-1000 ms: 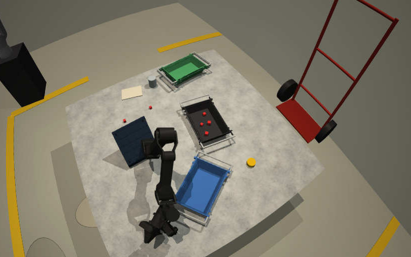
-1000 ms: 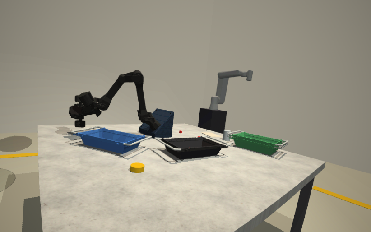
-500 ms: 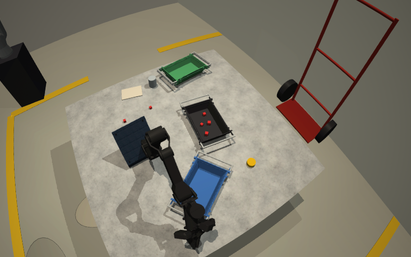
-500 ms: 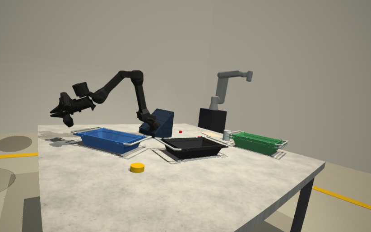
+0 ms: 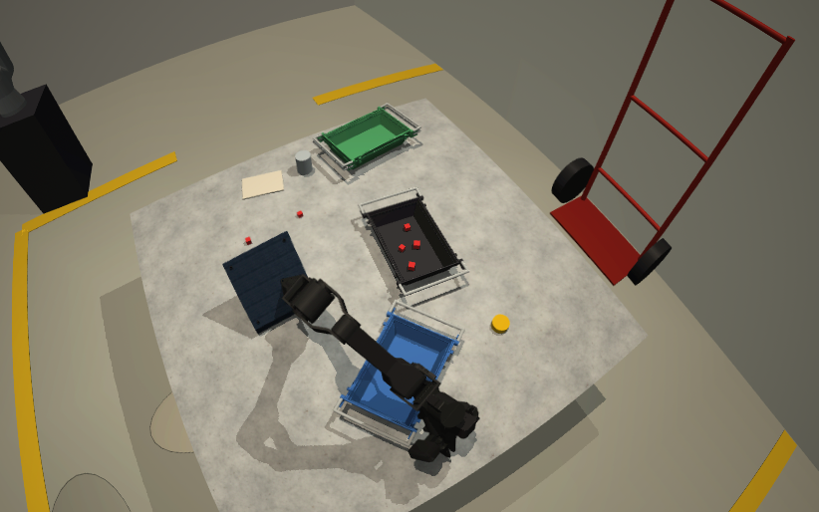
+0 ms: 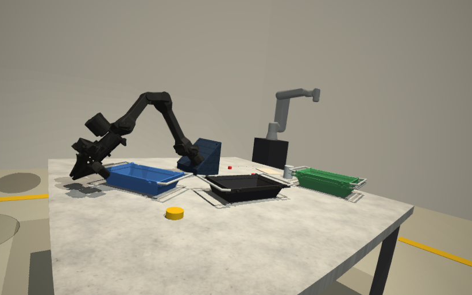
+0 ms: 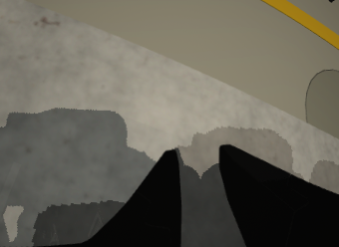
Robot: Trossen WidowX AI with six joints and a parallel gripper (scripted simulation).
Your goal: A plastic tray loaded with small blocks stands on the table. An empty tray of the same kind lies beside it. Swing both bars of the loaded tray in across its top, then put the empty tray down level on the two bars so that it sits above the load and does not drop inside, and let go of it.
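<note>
Right now my gripper tip is 29 cm short of the yellow disc, 28 cm to the right of it and 3 cm above it. Round my gripper tip: beige card: 105 cm to the left, 20 cm behind, 4 cm below; then grey cylinder: 106 cm to the left, 4 cm behind, 1 cm below; then blue tray: 25 cm to the left, 2 cm behind.
</note>
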